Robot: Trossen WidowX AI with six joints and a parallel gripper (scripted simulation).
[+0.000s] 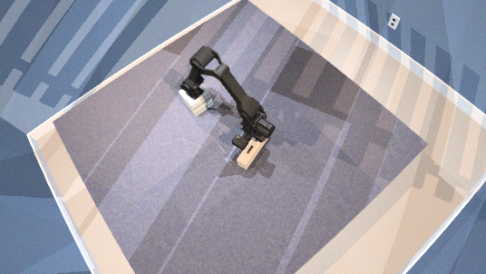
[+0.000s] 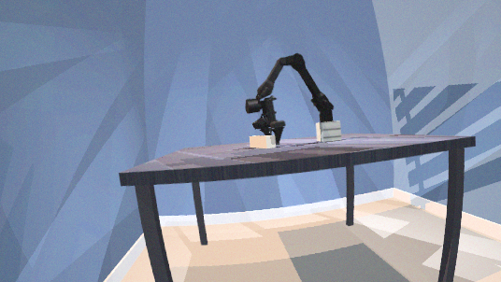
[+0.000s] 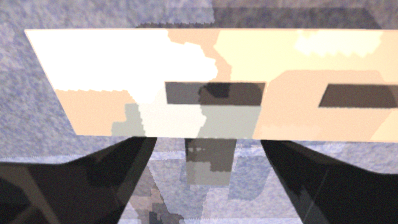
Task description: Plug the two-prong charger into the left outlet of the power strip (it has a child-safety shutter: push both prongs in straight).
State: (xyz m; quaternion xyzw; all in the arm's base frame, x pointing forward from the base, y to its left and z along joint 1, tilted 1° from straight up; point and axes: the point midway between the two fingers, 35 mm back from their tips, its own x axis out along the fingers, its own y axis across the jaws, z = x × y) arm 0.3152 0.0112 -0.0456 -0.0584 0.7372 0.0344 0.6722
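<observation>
My gripper tip is now 20 mm short of the dark two-prong charger and 10 mm below it.
</observation>
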